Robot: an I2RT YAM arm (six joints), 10 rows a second.
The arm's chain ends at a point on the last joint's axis. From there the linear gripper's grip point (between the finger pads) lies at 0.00 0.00 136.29 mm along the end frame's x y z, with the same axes.
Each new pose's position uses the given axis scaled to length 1; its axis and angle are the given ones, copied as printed.
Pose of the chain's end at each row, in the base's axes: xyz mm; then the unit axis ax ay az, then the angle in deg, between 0 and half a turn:
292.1, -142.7, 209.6, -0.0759, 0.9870, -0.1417, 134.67
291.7, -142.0, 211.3, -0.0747, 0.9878, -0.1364, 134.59
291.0, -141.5, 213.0, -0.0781, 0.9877, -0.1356, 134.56
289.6, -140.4, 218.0, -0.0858, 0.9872, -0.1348, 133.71
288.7, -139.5, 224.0, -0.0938, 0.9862, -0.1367, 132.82
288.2, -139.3, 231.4, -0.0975, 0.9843, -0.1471, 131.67
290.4, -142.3, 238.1, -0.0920, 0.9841, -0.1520, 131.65
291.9, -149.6, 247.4, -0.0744, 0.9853, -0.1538, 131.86
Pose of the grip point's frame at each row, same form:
390.3, -167.8, 118.4, -0.0759, 0.9870, -0.1417, 134.67
389.9, -166.0, 119.9, -0.0747, 0.9878, -0.1364, 134.59
389.4, -165.0, 121.6, -0.0781, 0.9877, -0.1356, 134.56
389.5, -162.6, 128.0, -0.0858, 0.9872, -0.1348, 133.71
390.2, -161.0, 135.6, -0.0938, 0.9862, -0.1367, 132.82
391.7, -162.2, 145.7, -0.0975, 0.9843, -0.1471, 131.67
393.8, -166.9, 152.8, -0.0920, 0.9841, -0.1520, 131.65
394.5, -176.5, 161.8, -0.0744, 0.9853, -0.1538, 131.86

